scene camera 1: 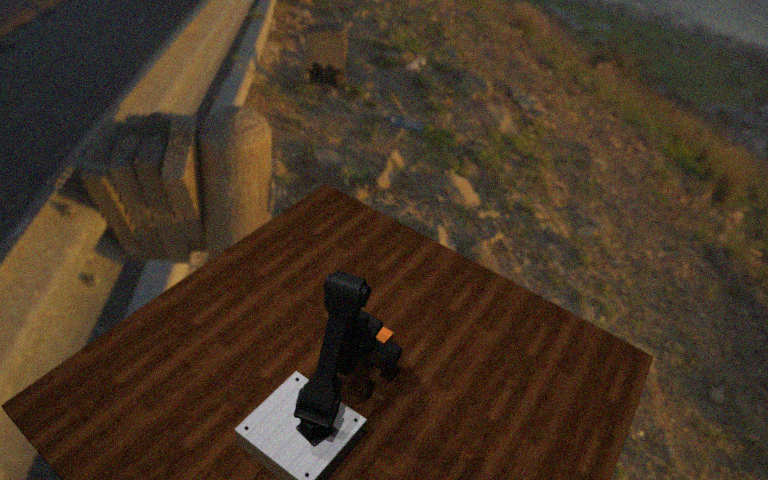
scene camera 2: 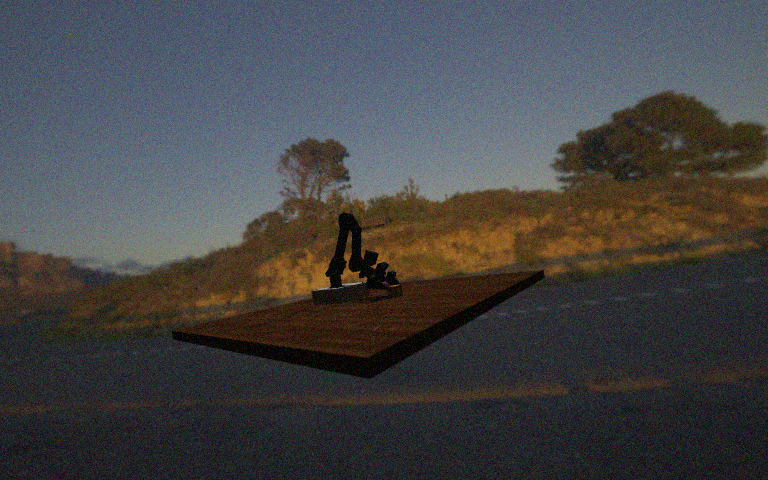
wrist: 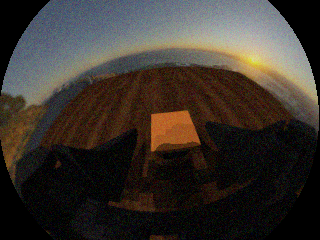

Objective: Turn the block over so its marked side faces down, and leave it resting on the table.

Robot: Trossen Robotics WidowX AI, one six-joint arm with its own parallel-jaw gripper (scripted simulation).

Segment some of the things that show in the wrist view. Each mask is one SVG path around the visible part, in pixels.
My gripper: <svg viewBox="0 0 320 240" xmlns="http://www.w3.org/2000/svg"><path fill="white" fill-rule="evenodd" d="M316 129L313 125L301 123L301 120L297 119L287 124L287 131L284 131L287 120L279 120L279 123L267 125L264 129L260 128L260 131L205 121L209 137L227 161L237 184L241 185L251 180L251 177L255 177L255 181L245 185L240 191L201 207L152 212L137 209L128 211L108 205L109 200L121 203L121 193L133 151L136 149L136 128L124 132L123 135L120 133L115 139L105 141L96 148L80 149L53 143L51 149L45 149L40 144L40 147L29 151L16 161L16 192L19 193L21 201L33 219L55 240L151 240L149 235L177 233L180 240L264 240L291 211L299 197L296 196L296 192L308 179L315 159Z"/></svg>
A block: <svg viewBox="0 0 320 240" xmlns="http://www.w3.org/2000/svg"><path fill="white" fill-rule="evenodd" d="M188 111L151 115L152 153L155 155L156 161L184 159L184 157L191 156L200 147L200 140L197 137L196 129L193 127L193 121Z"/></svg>
